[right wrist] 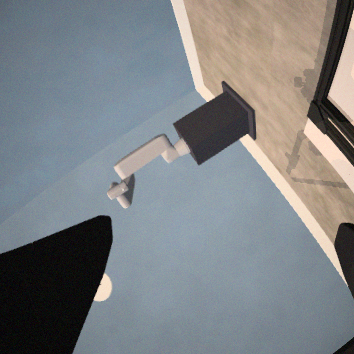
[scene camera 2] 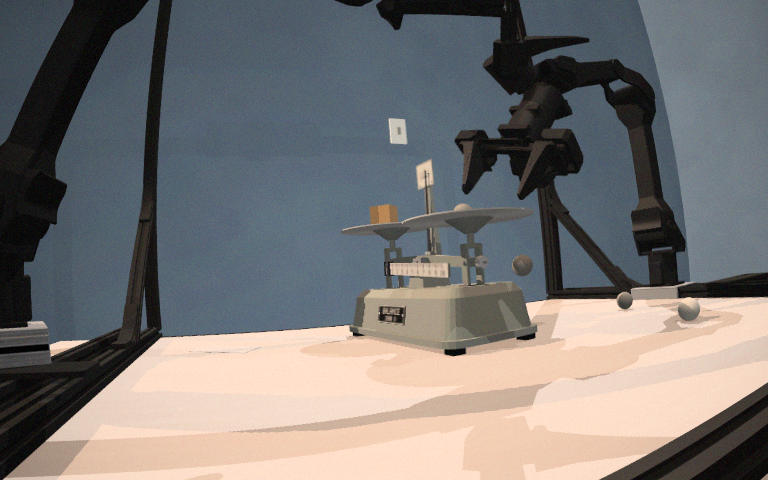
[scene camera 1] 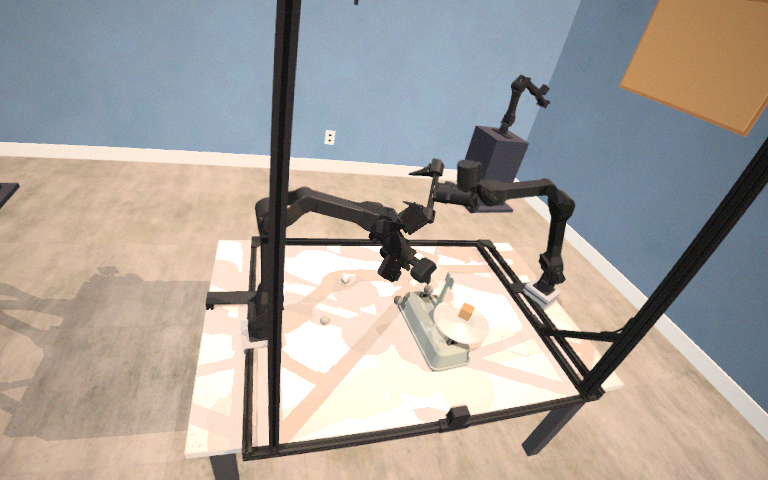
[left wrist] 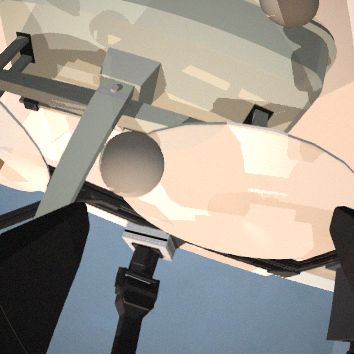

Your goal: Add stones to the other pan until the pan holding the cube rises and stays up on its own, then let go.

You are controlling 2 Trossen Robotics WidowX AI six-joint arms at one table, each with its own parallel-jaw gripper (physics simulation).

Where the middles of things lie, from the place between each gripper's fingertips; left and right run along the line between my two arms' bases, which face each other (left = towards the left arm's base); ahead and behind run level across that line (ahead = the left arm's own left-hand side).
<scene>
The balance scale (scene camera 2: 431,312) is 7 cm behind my left hand, 6 cm to the right of it and 6 cm below it.
I see my right gripper 28 cm past the balance scale, 5 cm to the left of it and 23 cm above it.
</scene>
